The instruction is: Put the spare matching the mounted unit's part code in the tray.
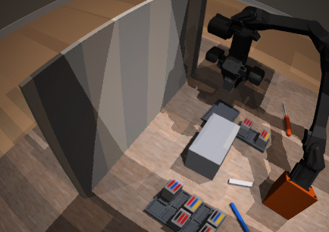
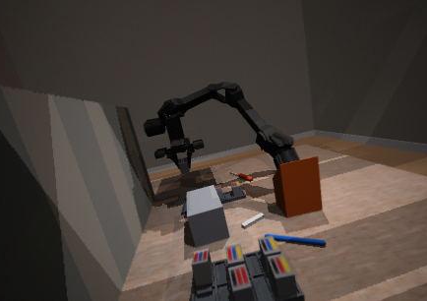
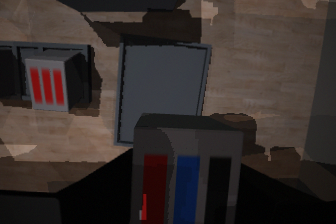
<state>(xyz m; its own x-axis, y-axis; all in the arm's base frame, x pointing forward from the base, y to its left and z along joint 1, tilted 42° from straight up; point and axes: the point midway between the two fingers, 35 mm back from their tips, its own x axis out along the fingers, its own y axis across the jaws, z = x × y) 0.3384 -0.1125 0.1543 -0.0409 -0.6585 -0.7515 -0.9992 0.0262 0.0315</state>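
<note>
My gripper tip is now 15 cm above the dark tray. Also, from my gripper tip: grey spare: 3 cm above; dark rack: 39 cm to the left, 15 cm below, 10 cm behind; dark panel: 19 cm ahead, 18 cm to the left, 7 cm above.
</note>
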